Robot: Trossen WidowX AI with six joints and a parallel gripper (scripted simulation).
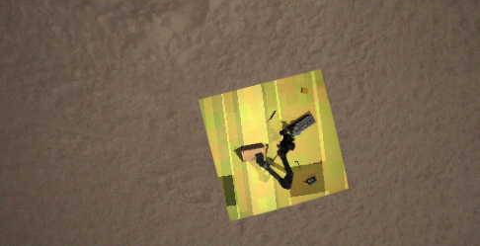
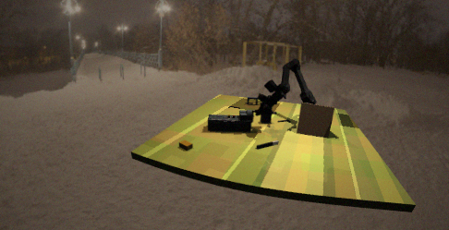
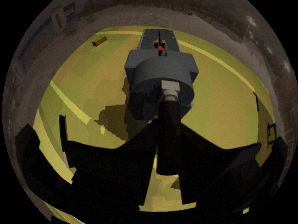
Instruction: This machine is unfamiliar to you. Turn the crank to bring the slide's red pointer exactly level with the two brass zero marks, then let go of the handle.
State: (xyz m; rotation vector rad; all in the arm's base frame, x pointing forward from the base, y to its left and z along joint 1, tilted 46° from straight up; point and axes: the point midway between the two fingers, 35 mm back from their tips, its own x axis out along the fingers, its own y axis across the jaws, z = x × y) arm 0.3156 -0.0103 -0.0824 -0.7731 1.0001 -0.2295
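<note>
Now: the red pointer 130 mm ahead of my gripper tip, 30 mm to the left of it and 10 mm below it. Round my gripper tip: black stick: 210 mm to the left, 100 mm behind, 90 mm below; crank handle: 20 mm behind, 20 mm above; grey block: 140 mm to the right, 70 mm behind, 60 mm below.
</note>
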